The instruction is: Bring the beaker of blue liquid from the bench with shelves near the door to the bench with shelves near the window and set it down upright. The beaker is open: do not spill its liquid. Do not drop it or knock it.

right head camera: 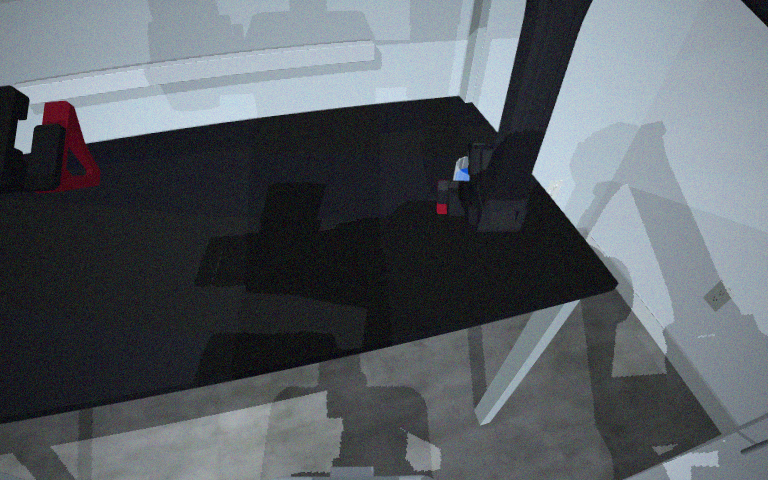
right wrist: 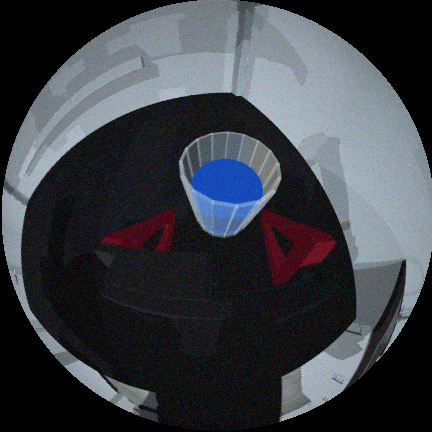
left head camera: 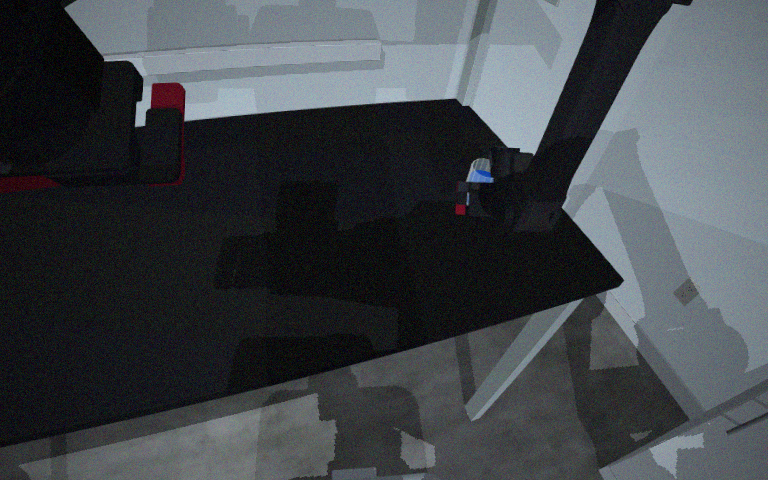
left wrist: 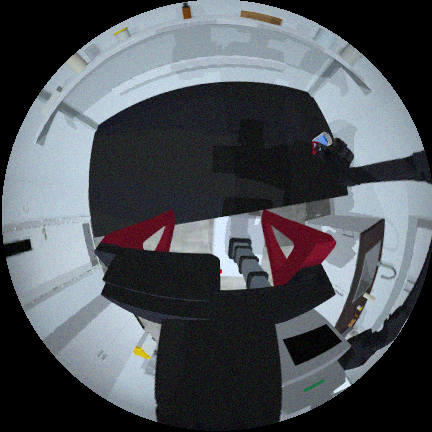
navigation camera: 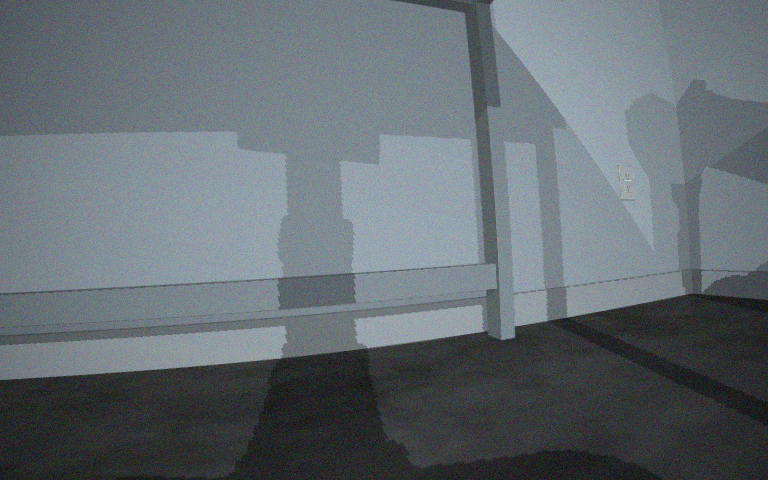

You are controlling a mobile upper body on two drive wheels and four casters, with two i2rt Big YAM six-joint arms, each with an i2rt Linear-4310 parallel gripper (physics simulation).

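Note:
The clear open beaker of blue liquid (left head camera: 480, 172) (right head camera: 462, 172) (left wrist: 322, 140) (right wrist: 227, 185) stands upright on the black bench top (left head camera: 169, 254) (right head camera: 141, 254) (left wrist: 150, 150) (right wrist: 125, 150), near its right end. My right gripper (left head camera: 476, 199) (right head camera: 455, 198) (right wrist: 217, 214) is open at the beaker. In the right wrist view the beaker's lower part shows between and just beyond the red fingertips, closer to the fingertip at the picture's right. Whether they touch is unclear. In the head views the gripper hides part of the beaker. My left gripper (left wrist: 217, 214) is open and empty, well away from the beaker.
A wall rises close beyond the bench's right end. In the left wrist view a shelf runs behind the bench, with a brown bottle (left wrist: 186, 11) on it. A pale bench leg (left head camera: 526, 362) (right head camera: 526, 362) slants below the front right corner. The navigation camera shows an upright post (navigation camera: 502, 254) and a low crossbar (navigation camera: 141, 302).

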